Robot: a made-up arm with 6 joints.
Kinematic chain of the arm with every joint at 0, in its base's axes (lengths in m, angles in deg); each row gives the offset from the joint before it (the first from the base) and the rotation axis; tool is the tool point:
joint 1: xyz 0 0 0.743 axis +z
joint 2: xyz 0.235 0 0 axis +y
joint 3: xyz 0 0 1.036 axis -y
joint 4: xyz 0 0 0.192 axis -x
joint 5: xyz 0.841 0 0 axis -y
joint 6: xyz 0.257 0 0 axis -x
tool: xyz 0 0 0
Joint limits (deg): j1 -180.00..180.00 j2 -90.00..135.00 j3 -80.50..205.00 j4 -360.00..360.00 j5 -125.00..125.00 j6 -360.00..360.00
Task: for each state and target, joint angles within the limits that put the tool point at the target. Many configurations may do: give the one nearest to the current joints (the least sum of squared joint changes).
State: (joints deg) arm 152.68 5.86 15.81 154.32 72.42 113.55
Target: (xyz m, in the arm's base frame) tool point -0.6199 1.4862 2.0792
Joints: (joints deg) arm 109.91 24.82 46.41 155.67 46.33 113.55
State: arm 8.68 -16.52 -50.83 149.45 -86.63 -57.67
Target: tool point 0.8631 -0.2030 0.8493
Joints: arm -4.14 13.03 -76.34 145.63 -75.01 -57.67
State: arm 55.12 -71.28 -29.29 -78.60 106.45 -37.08
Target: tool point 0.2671 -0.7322 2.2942
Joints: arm 93.34 -53.30 26.93 -62.84 78.34 -37.08
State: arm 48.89 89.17 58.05 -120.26 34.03 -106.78
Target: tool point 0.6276 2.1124 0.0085
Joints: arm 75.67 101.51 64.89 -119.25 22.32 -106.78
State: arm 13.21 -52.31 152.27 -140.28 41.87 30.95
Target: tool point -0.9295 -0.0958 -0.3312
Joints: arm 1.76 -90.00 167.04 -139.53 23.76 30.95
